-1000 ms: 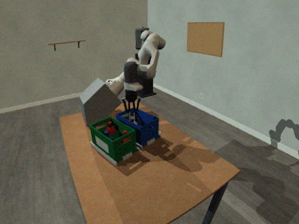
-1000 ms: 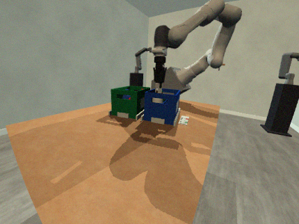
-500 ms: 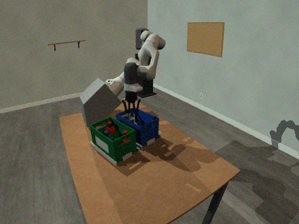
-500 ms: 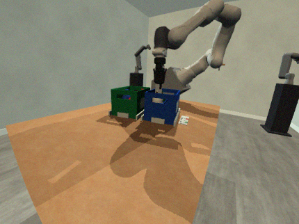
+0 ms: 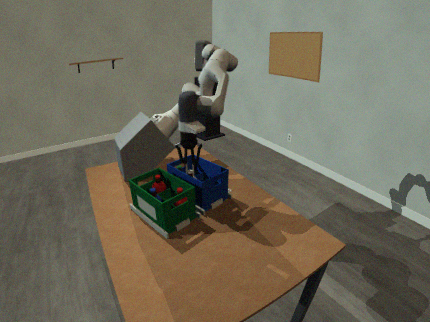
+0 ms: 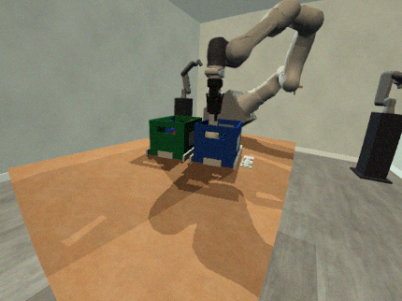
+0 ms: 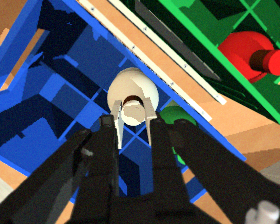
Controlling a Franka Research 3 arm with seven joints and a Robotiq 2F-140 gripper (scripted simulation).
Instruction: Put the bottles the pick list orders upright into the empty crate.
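Right now my hand is 80 mm above the white bottle. Round my hand: green crate 30 mm ahead, 190 mm to the right, 90 mm below; then green bottle 90 mm behind, 10 mm to the right, 90 mm below; then blue crate 10 mm behind, 40 mm to the left, 90 mm below.
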